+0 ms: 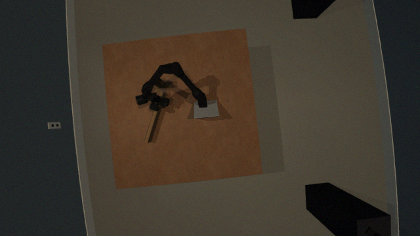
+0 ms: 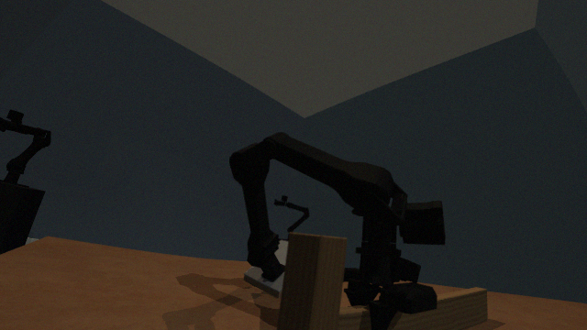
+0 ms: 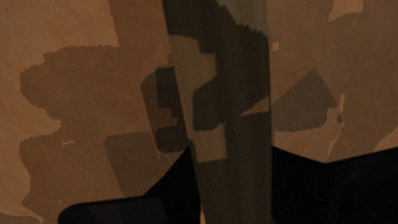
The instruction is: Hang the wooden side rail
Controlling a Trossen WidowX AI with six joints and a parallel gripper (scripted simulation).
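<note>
My gripper tip is 140 mm to the left of the headboard post, 60 mm below it and 10 mm past it.
</note>
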